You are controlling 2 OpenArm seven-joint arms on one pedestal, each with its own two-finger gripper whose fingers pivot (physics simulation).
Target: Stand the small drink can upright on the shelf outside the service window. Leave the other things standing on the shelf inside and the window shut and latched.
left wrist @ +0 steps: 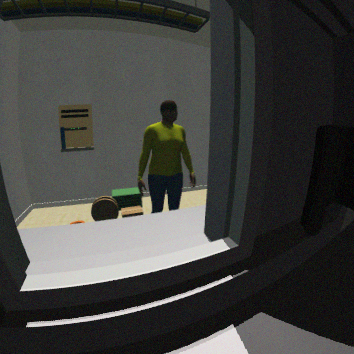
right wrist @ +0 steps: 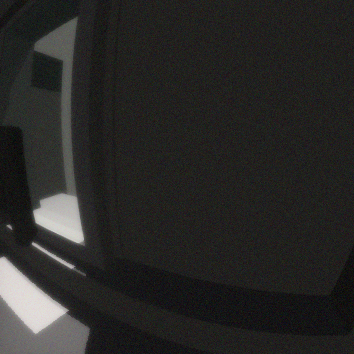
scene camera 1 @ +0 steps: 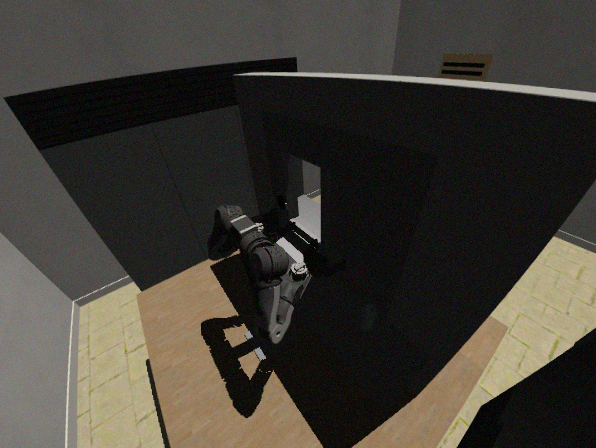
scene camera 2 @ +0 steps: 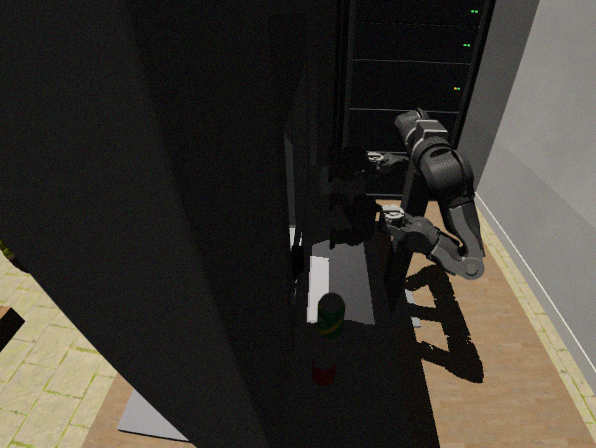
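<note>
In scene camera 2, a green can with a yellow band [scene camera 2: 331,315] stands on the dark inside shelf, and a dark red object [scene camera 2: 324,374] is below it in the picture. I cannot tell for certain which is the small drink can. My left gripper [scene camera 2: 341,221] is open and empty, above the lit patch, near the window wall. My right gripper [scene camera 2: 337,170] is open and empty farther up the picture, close to the wall. The service window opening shows the pale outside shelf [scene camera 1: 310,217] [left wrist: 115,250] beyond it. Whether a pane covers it and the latch state are unclear.
The dark window wall [scene camera 1: 480,190] [scene camera 2: 75,150] stands beside both arms. Window frame post [left wrist: 222,125] bounds the opening. A person in a yellow top [left wrist: 165,150] stands outside. A server rack [scene camera 2: 410,82] is behind the arms. Deep shadow hides much of the inside shelf.
</note>
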